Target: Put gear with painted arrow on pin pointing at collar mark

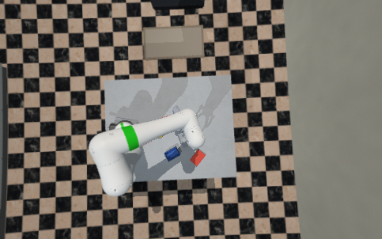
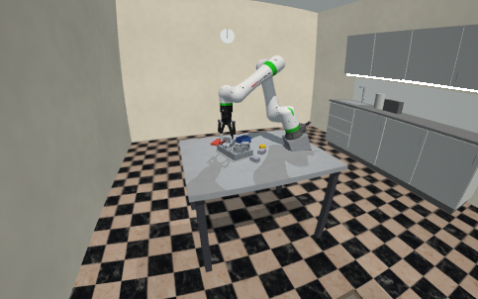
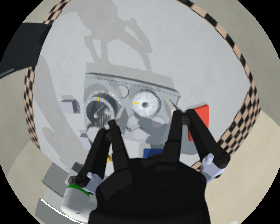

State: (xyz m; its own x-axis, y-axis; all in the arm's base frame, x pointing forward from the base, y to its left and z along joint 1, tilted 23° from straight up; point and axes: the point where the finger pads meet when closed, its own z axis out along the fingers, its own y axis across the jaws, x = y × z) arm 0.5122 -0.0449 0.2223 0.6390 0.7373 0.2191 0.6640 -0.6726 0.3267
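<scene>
My hand is 50 mm above the grey gear. The rest, counted from my hand: blue block: 190 mm behind, 160 mm to the right, 90 mm below; then red block: 200 mm to the right, 100 mm below, 30 mm ahead; then small yellow piece: 300 mm behind, 100 mm below.
</scene>
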